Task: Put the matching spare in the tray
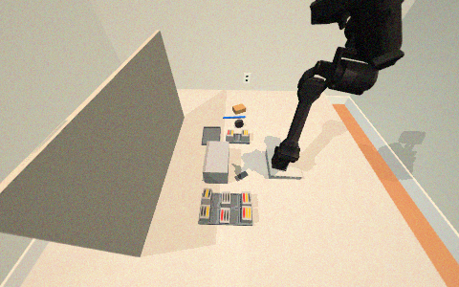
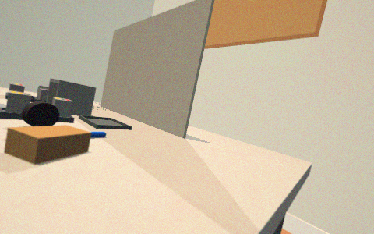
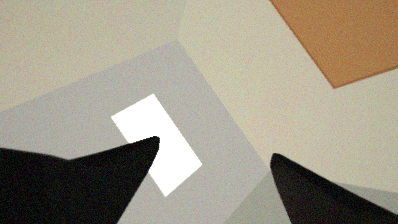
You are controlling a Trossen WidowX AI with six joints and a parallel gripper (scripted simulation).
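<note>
Now: the spare 13 cm ahead of my gripper tip, 15 cm to the left of it and 66 cm below it. The rest, counted from my gripper tip: tall slanted panel 44 cm ahead, 4 cm to the left, 48 cm below; blue pen 19 cm ahead, 36 cm to the right, 70 cm below; dark grey tray 29 cm ahead, 19 cm to the right, 70 cm below.
</note>
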